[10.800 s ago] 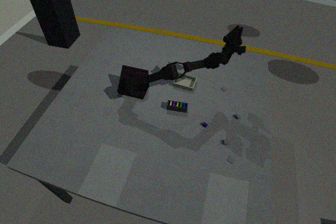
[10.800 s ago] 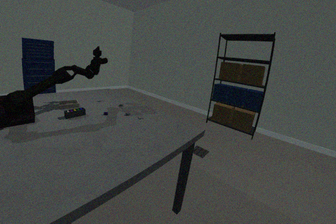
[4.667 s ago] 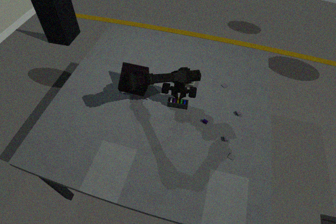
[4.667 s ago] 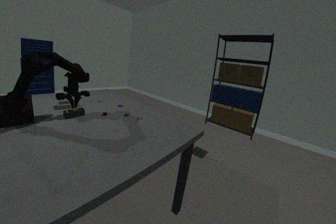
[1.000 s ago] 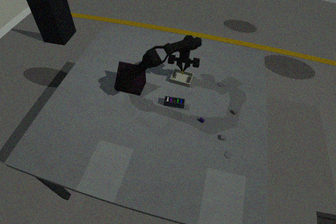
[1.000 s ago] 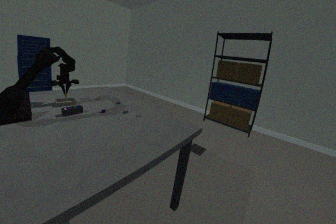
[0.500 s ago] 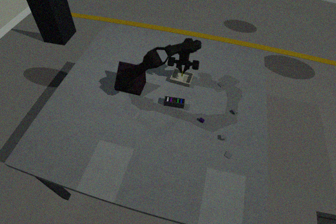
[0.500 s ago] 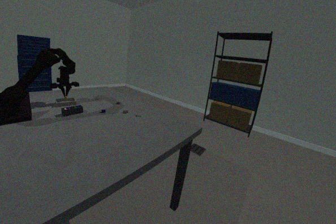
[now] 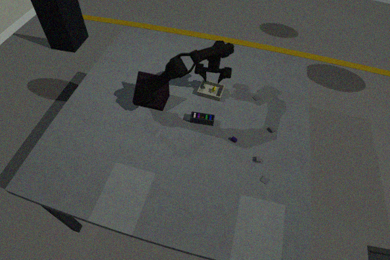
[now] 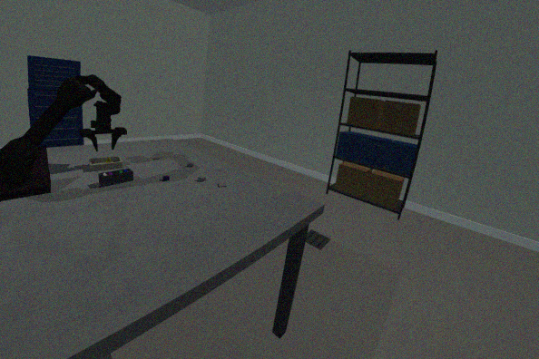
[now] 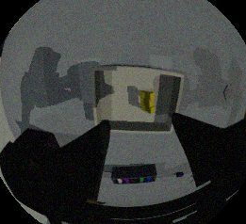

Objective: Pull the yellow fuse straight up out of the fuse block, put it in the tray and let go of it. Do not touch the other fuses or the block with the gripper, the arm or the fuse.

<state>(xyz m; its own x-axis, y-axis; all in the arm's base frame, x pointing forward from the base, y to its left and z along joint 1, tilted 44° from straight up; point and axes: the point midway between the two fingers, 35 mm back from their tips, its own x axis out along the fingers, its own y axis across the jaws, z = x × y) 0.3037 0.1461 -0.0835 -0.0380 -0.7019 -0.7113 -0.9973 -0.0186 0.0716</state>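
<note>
Now: the yellow fuse 20 mm ahead of my gripper tip and 60 mm below it. Round my gripper tip: tray (70 mm below).
</note>
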